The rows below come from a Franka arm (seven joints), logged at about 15 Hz.
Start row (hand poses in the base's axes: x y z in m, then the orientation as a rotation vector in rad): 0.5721, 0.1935, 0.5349, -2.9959, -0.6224, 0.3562
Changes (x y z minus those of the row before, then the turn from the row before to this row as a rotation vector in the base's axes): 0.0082, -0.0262, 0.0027, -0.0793, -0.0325, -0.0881; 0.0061, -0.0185, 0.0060, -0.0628, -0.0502, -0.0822; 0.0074, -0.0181, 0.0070, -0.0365, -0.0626, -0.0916; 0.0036, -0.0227, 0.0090, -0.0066, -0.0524, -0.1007; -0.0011, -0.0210, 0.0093, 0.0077, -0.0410, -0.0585; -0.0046, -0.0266, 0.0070, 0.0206, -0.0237, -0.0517; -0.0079, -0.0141, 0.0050, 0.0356, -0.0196, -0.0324; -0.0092, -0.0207, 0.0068, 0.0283, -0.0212, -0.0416; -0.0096, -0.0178, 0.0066, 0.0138, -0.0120, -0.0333; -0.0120, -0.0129, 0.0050, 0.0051, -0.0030, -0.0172; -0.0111, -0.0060, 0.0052, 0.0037, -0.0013, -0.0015; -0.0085, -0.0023, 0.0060, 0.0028, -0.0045, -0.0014; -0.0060, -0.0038, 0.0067, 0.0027, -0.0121, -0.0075; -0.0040, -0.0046, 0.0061, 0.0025, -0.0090, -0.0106; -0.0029, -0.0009, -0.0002, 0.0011, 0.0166, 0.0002; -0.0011, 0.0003, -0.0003, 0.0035, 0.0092, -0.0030; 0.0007, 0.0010, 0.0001, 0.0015, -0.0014, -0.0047; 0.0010, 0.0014, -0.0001, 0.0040, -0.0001, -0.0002; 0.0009, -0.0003, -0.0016, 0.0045, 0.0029, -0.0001; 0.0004, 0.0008, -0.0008, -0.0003, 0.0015, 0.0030; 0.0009, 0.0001, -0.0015, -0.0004, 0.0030, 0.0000
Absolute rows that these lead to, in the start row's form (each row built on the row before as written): 0.5803, 0.1673, 0.5376, 3.0735, 0.4841, -0.3324; 0.5864, 0.1488, 0.5436, 3.0380, 0.3396, -0.2657; 0.5938, 0.1307, 0.5506, 3.0222, 0.1896, -0.1796; 0.5974, 0.1080, 0.5596, 3.0276, 0.0323, -0.1089; 0.5963, 0.0870, 0.5689, 3.0381, -0.0595, -0.0518; 0.5917, 0.0604, 0.5759, 3.0578, -0.1402, -0.0206; 0.5838, 0.0463, 0.5809, 3.0918, -0.1927, 0.0049; 0.5746, 0.0256, 0.5877, 3.1163, -0.2601, 0.0338; 0.5650, 0.0078, 0.5943, -3.1254, 0.3137, -0.0506; 0.5530, -0.0051, 0.5993, -3.1174, 0.3401, -0.0544; 0.5419, -0.0111, 0.6045, -3.1133, 0.3421, -0.0557; 0.5334, -0.0134, 0.6105, -3.1097, 0.3440, -0.0622; 0.5274, -0.0172, 0.6172, -3.1041, 0.3552, -0.0805; 0.5234, -0.0218, 0.6233, -3.0986, 0.3713, -0.0941; 0.5205, -0.0227, 0.6231, -3.1002, 0.3714, -0.0682; 0.5194, -0.0224, 0.6228, -3.0976, 0.3760, -0.0533; 0.5201, -0.0214, 0.6229, -3.0951, 0.3831, -0.0552; 0.5211, -0.0200, 0.6228, -3.0911, 0.3830, -0.0545; 0.5220, -0.0203, 0.6212, -3.0871, 0.3828, -0.0491; 0.5224, -0.0195, 0.6204, -3.0881, 0.3782, -0.0468; 0.5233, -0.0194, 0.6189, -3.0889, 0.3784, -0.0423
